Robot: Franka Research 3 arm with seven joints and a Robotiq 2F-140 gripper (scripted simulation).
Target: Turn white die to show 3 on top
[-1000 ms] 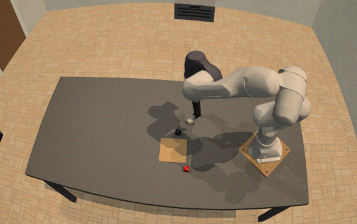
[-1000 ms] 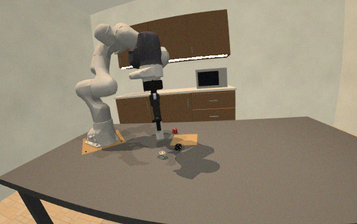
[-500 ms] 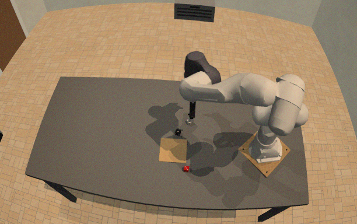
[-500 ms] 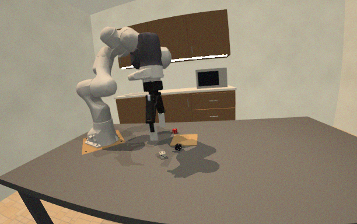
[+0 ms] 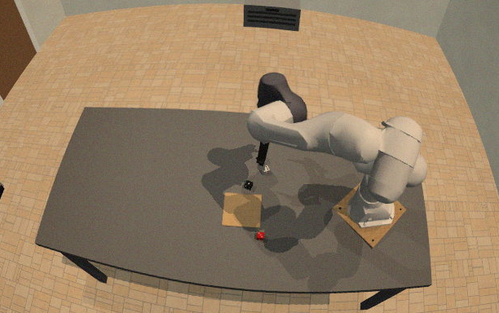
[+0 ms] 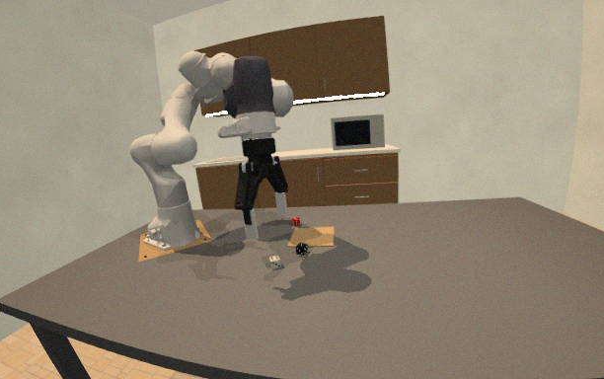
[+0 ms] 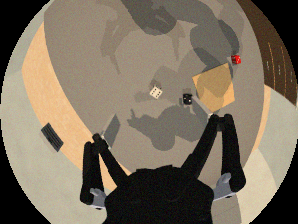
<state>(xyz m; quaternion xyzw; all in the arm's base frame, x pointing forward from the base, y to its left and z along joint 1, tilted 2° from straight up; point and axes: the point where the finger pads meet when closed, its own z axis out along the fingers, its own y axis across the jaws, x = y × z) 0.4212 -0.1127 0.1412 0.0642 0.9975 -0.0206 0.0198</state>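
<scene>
Now: the white die 120 mm below my hand and 10 mm to the left of it. The rest, counted from my hand: red die 290 mm to the left, 120 mm below, 30 mm behind; black die 120 mm below, 90 mm to the left, 50 mm ahead; tan mat 190 mm to the left, 130 mm below, 60 mm ahead.
</scene>
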